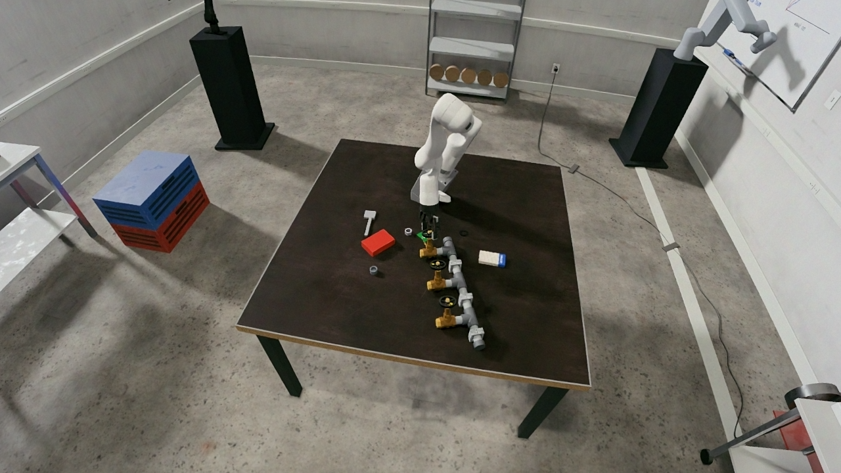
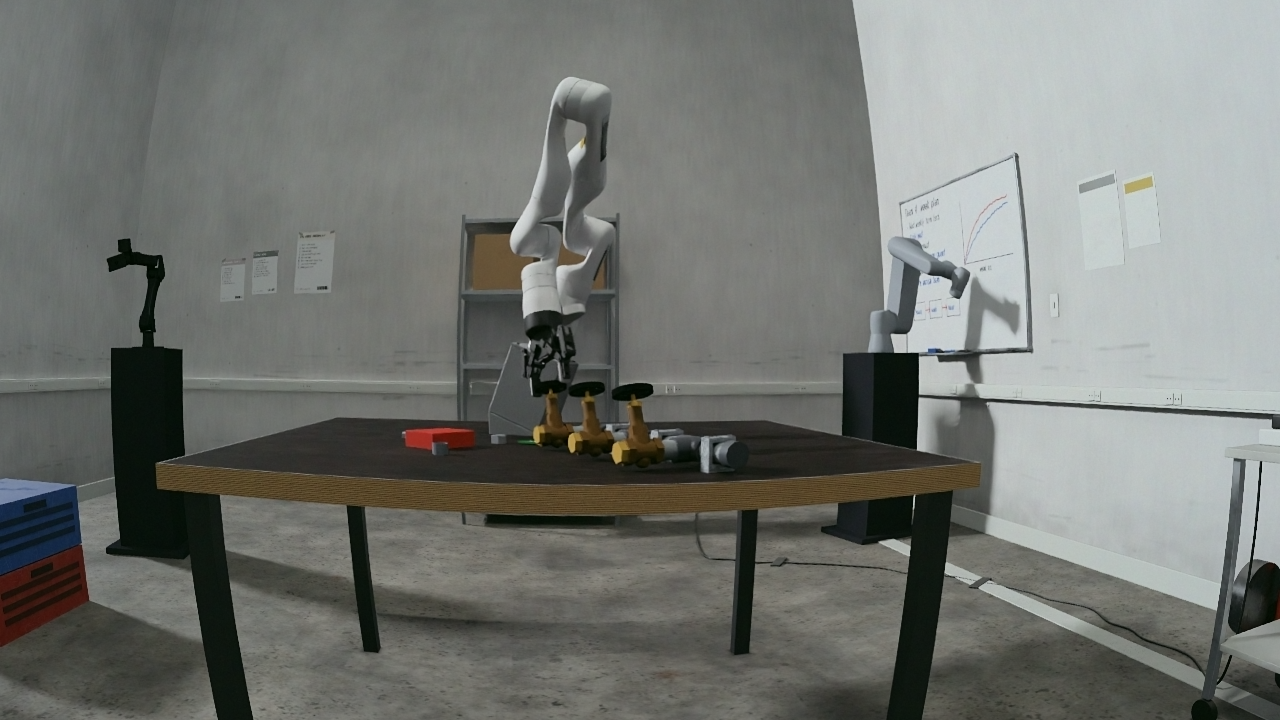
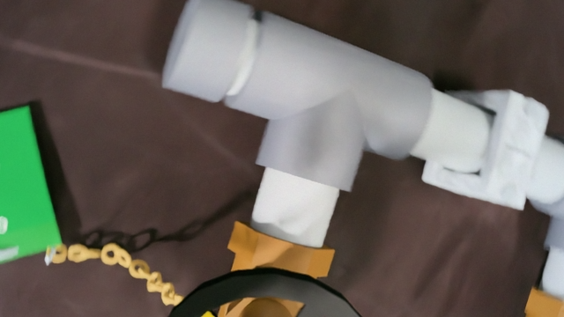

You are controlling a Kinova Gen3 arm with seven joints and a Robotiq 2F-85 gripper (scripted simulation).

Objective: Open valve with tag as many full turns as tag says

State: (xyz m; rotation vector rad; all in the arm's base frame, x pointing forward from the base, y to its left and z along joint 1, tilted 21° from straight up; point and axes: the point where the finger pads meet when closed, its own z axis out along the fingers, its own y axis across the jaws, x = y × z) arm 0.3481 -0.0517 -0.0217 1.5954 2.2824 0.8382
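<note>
The green tag is 9 cm behind my hand, 2 cm to the right of it and 11 cm below it. Round my hand: white-and-blue box 4 cm ahead, 27 cm to the left, 11 cm below; then red block 3 cm behind, 22 cm to the right, 10 cm below; then small grey ring 12 cm ahead, 22 cm to the right, 11 cm below.
</note>
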